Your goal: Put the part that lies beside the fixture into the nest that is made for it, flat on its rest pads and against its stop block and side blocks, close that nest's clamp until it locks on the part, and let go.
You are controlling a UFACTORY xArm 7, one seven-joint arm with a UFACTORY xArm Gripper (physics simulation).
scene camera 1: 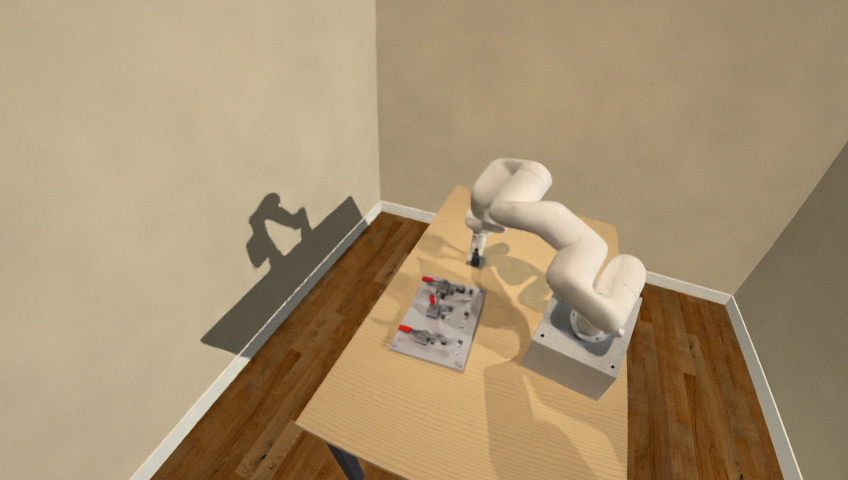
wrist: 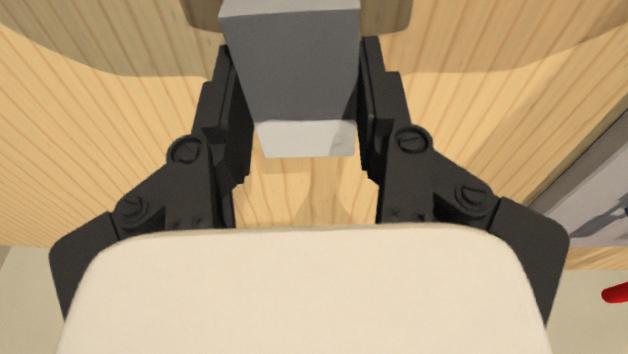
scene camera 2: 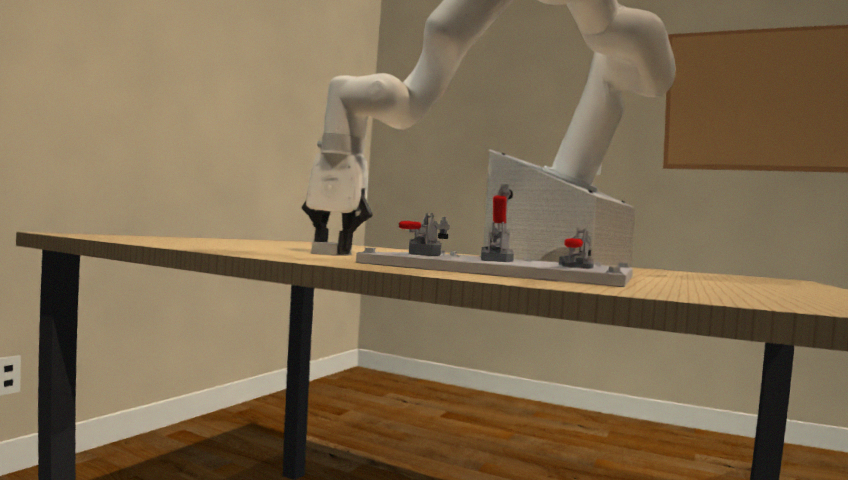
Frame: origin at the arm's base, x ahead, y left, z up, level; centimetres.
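Where they show: gripper, fingertip midpoint: (scene camera 1: 475,261) (wrist: 302,70) (scene camera 2: 331,252); arm's base, link origin: (scene camera 2: 569,180).
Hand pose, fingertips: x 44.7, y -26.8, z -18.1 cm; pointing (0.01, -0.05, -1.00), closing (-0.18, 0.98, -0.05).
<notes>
Things, the pixels of their top centre, and the offset from my fingertips. "spot": a spot on its surface instead.
- plain grey block, top centre: (wrist: 300,101) (scene camera 2: 332,242) (scene camera 1: 476,258) dx +0.0, dy +0.0, dz +1.6 cm
- fixture plate, top centre: (scene camera 2: 503,260) (scene camera 1: 441,316) dx -0.9, dy +32.5, dz +1.1 cm
- middle clamp, surface spot: (scene camera 2: 500,240) (scene camera 1: 428,309) spot: dx +3.5, dy +33.9, dz +4.0 cm
- red handle, surface spot: (wrist: 616,293) spot: dx +10.0, dy +22.3, dz +5.3 cm
The part, a plain grey block (scene camera 1: 481,262) (scene camera 2: 323,247) (wrist: 295,60), lies on the table beside the fixture plate (scene camera 1: 443,357) (scene camera 2: 523,271) (wrist: 590,207). My gripper (scene camera 1: 475,258) (scene camera 2: 333,240) (wrist: 302,70) points down with its black fingers on both sides of the block, shut on it low at the table. The far end of the block is cut off in the wrist view. The fixture carries three clamps with red handles: one clamp (scene camera 1: 443,287) (scene camera 2: 425,240) nearest the gripper and one clamp (scene camera 1: 423,337) (scene camera 2: 578,255) at the far end have level handles; the middle clamp (scene camera 1: 435,309) (scene camera 2: 498,240) has its handle upright.
The grey robot base (scene camera 1: 565,362) (scene camera 2: 550,208) stands on the table (scene camera 1: 380,404) (scene camera 2: 178,261) behind the fixture. Small blocks and pads stand on the plate in front of the clamps. A red handle (wrist: 616,293) shows at the right edge of the wrist view.
</notes>
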